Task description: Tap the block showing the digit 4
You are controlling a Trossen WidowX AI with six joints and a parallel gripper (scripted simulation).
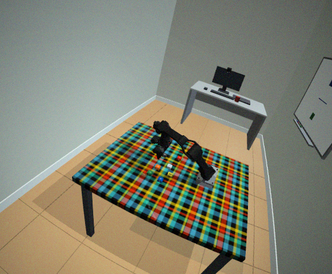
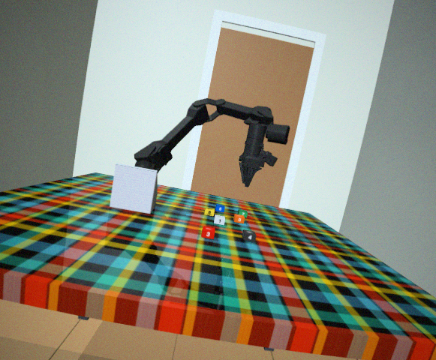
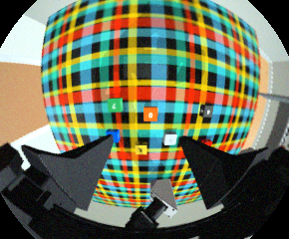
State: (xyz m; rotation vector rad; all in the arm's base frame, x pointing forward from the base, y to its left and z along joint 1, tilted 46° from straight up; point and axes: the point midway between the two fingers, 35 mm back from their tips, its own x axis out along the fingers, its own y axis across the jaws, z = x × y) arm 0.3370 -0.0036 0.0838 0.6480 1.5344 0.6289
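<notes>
The black block lies 10 mm ahead of my gripper tip, 170 mm to the right of it and 120 mm below it. Round my gripper tip: orange block: 10 mm to the right, 120 mm below; white block: 70 mm behind, 70 mm to the right, 120 mm below; green block: 20 mm ahead, 70 mm to the left, 120 mm below.
</notes>
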